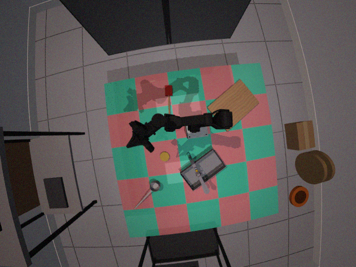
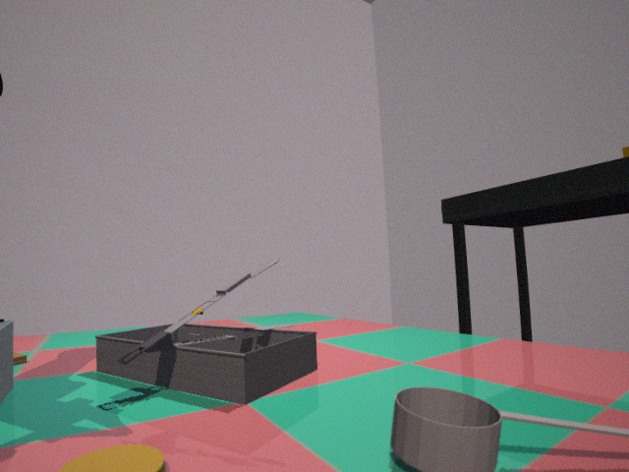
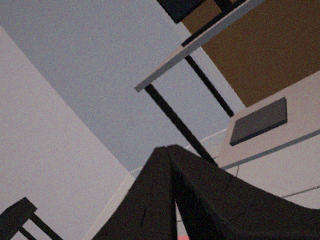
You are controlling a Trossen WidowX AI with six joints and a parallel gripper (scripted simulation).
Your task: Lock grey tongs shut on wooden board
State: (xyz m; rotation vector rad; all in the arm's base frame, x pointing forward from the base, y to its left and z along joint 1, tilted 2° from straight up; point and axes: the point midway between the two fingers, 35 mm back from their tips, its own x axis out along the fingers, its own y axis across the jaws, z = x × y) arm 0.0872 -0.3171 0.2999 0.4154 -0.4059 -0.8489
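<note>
Right now my gripper tip is 210 mm short of the yellow lock piece, 360 mm to the right of it and 290 mm above it. The rest, counted from my gripper tip: wooden board (260 mm behind, 680 mm to the left, 370 mm below); then yellow disc (110 mm ahead, 130 mm to the left, 370 mm below); then grey roasting tin (220 mm ahead, 420 mm to the left, 350 mm below).
</note>
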